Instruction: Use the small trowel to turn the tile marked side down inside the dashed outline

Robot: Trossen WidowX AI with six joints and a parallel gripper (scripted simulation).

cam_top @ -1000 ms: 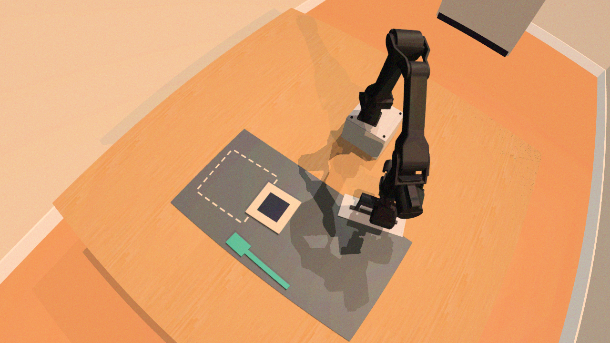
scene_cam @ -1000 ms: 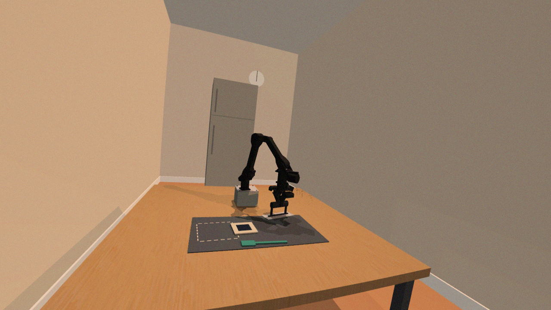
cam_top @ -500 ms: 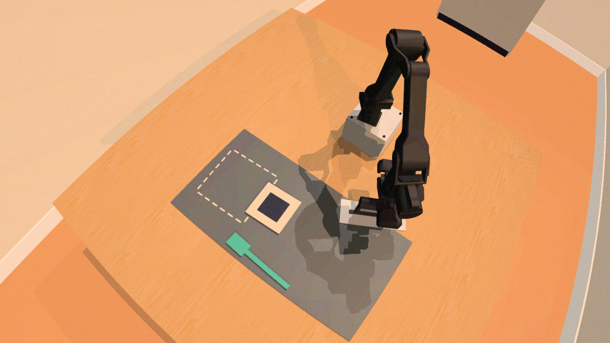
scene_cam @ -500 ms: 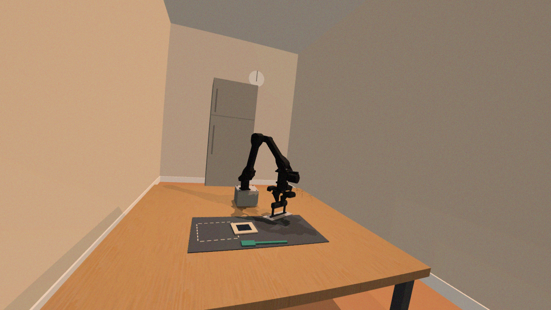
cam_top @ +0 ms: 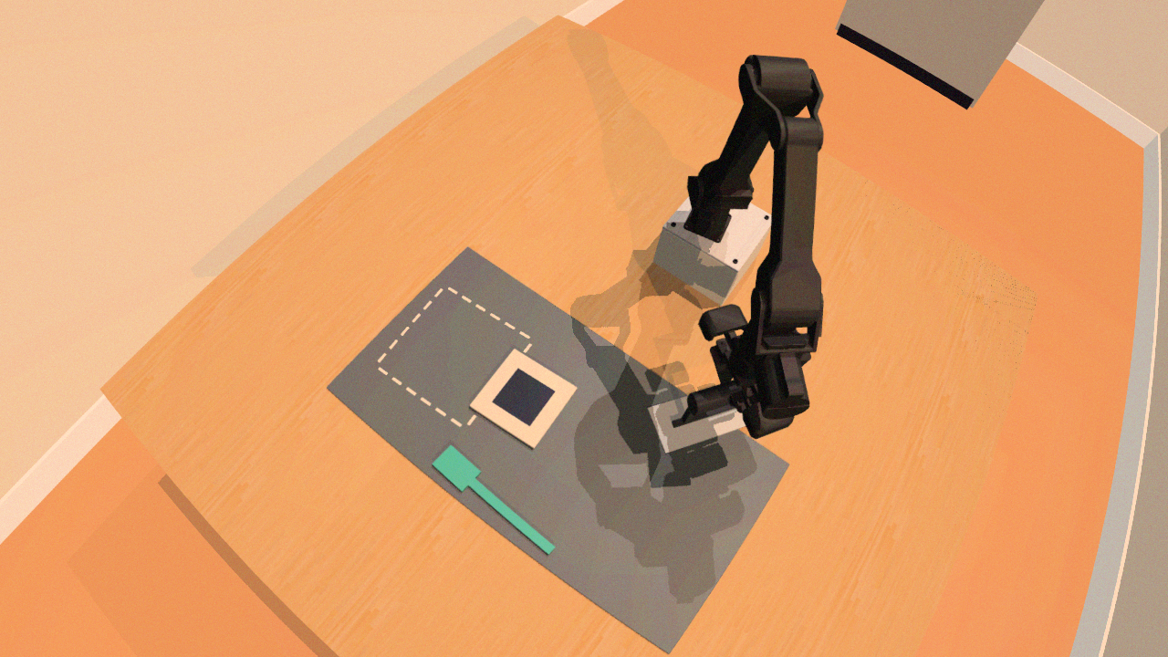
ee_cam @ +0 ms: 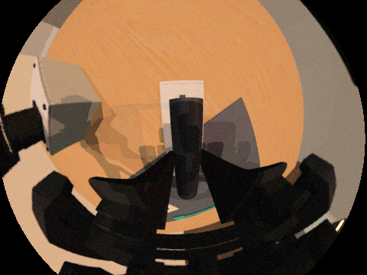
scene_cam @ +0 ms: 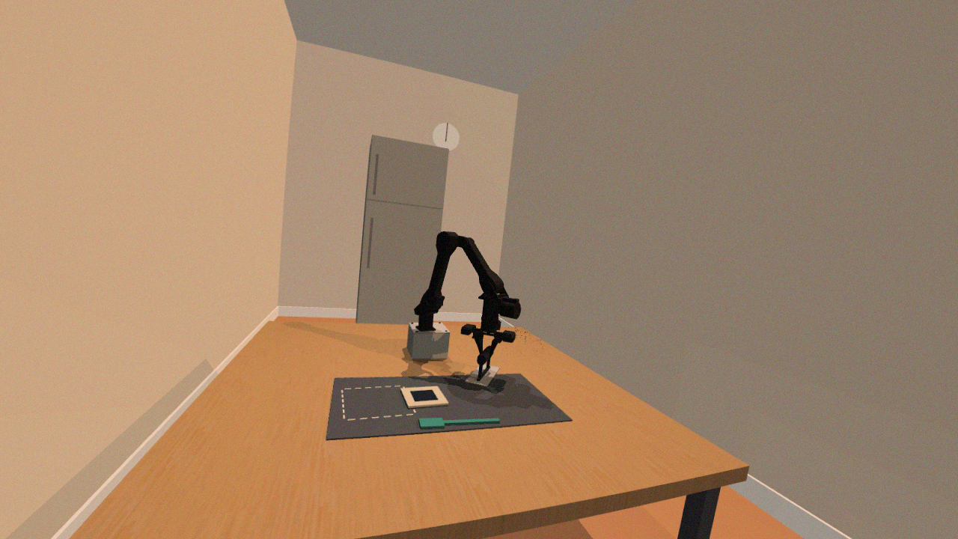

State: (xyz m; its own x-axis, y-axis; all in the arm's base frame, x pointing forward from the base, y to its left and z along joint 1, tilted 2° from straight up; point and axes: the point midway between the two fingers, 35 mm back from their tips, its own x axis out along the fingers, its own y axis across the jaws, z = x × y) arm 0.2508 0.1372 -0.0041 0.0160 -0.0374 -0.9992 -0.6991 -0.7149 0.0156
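The trowel lies 3 cm below my gripper tip, 1 cm to the left of it and 1 cm behind it. Round my gripper tip: green flat tool: 28 cm ahead, 25 cm to the right, 6 cm below; then square tile: 27 cm to the right, 12 cm ahead, 6 cm below; then grey mat: 21 cm to the right, 14 cm ahead, 8 cm below.
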